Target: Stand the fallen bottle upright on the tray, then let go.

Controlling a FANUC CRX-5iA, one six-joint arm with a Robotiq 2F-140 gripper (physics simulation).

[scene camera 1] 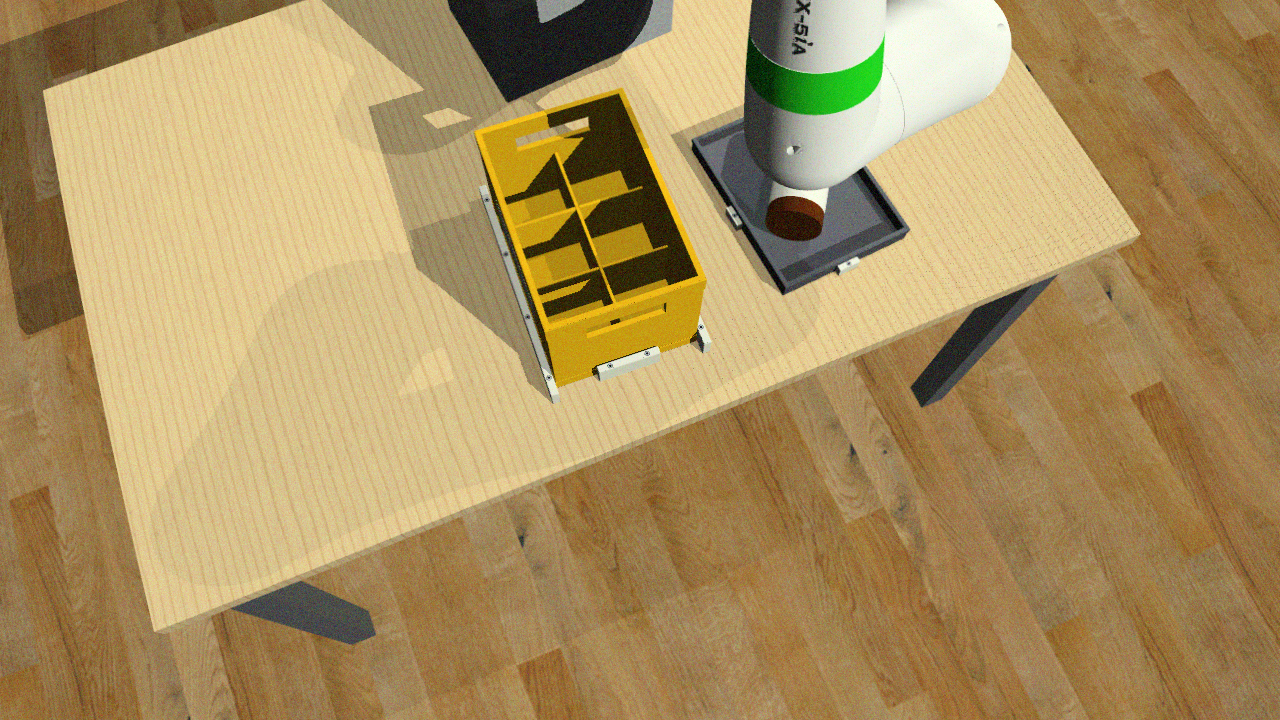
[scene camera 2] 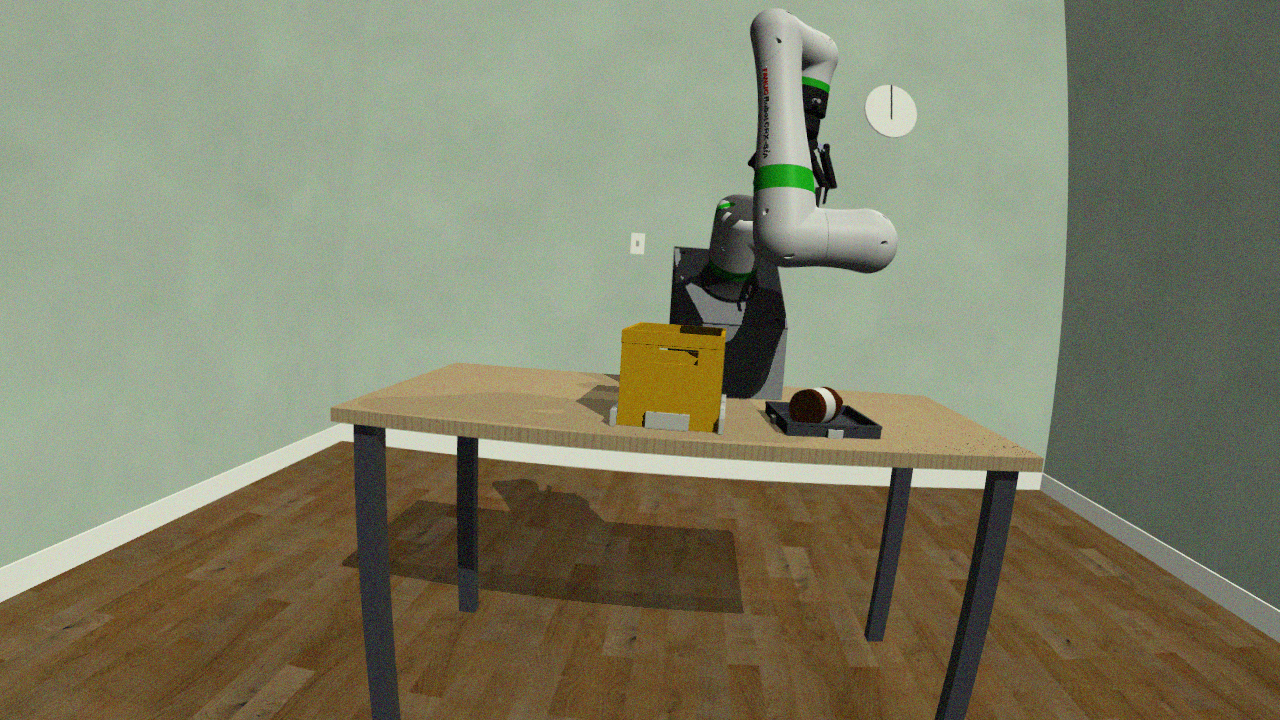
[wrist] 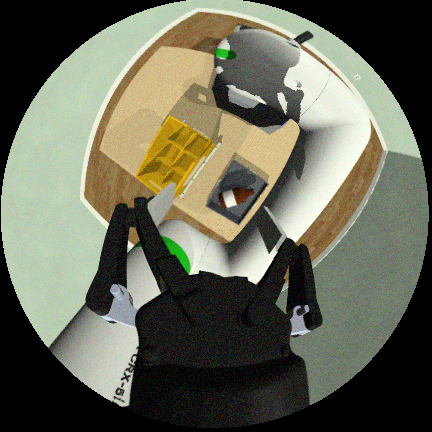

Observation:
The pictures show: my gripper and a brown bottle.
My gripper is seen too in the wrist view.

